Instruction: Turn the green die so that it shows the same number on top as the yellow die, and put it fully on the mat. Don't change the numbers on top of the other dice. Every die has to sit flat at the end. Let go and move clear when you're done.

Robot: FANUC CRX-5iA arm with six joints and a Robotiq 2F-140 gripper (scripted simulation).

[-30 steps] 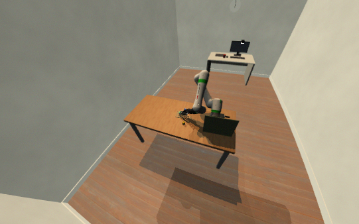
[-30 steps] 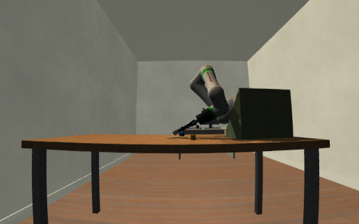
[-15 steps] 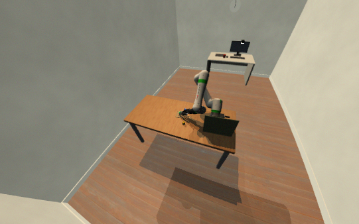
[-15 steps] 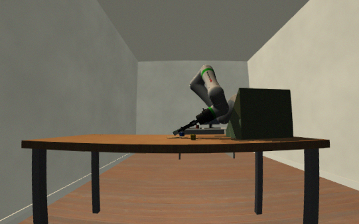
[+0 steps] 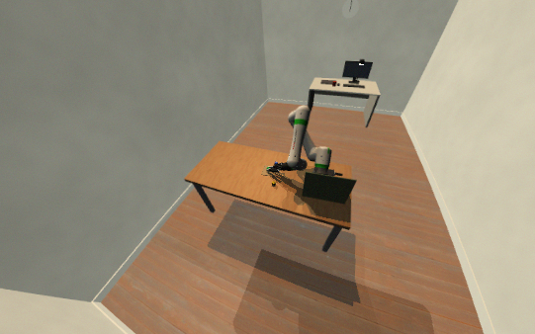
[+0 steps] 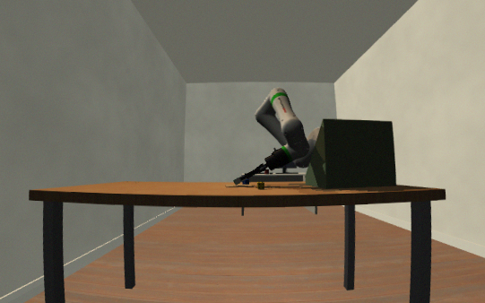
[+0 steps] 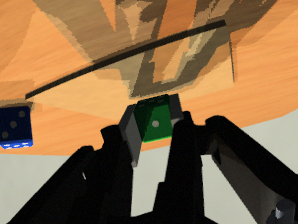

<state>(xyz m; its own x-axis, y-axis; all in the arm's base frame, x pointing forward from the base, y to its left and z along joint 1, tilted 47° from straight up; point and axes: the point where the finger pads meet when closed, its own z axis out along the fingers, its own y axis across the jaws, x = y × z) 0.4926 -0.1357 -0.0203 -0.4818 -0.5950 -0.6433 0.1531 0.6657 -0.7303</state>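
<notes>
Right now my hand is 20 mm short of the green die and 10 mm above it. From my hand the other things lie so: blue die: 110 mm to the right, 40 mm behind, 20 mm below; yellow die: 170 mm to the left, 80 mm behind, 20 mm below; pale mat: 30 mm below, 10 mm ahead.
</notes>
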